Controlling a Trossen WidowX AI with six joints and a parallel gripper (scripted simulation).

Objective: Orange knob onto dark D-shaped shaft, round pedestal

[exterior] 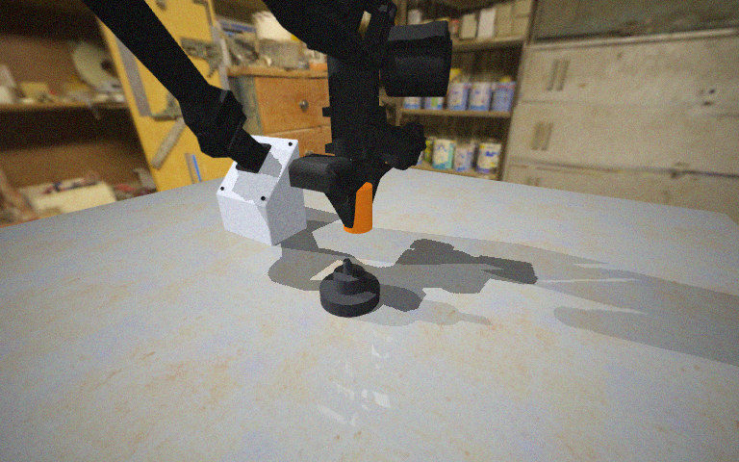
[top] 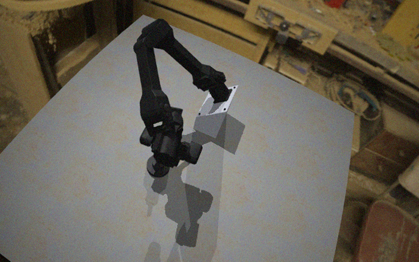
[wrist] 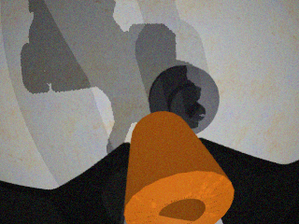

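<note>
Right now my gripper tip is 10 mm short of the dark round pedestal, 40 mm to the left of it and 70 mm above it. From my gripper tip the other things lie so: orange knob 20 mm above.
</note>
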